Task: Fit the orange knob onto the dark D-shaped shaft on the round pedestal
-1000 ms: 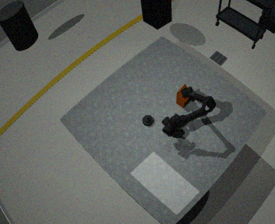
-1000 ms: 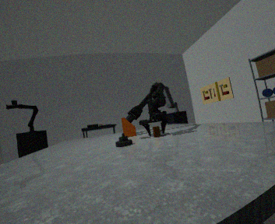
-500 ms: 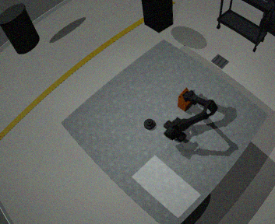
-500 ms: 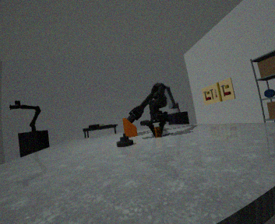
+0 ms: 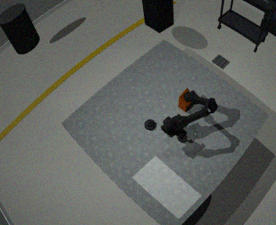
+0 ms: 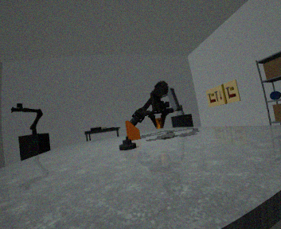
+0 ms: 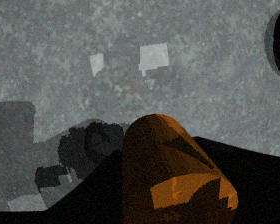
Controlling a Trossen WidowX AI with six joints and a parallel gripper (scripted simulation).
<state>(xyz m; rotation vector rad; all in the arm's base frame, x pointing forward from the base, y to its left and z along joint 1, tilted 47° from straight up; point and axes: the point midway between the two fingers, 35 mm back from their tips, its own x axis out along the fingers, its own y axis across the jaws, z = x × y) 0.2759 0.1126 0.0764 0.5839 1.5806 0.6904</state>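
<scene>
The dark round pedestal is 20 cm to the right of my gripper tip, 7 cm ahead of it and 5 cm below it. From my gripper tip the other things lie so: orange knob (2 cm above).
</scene>
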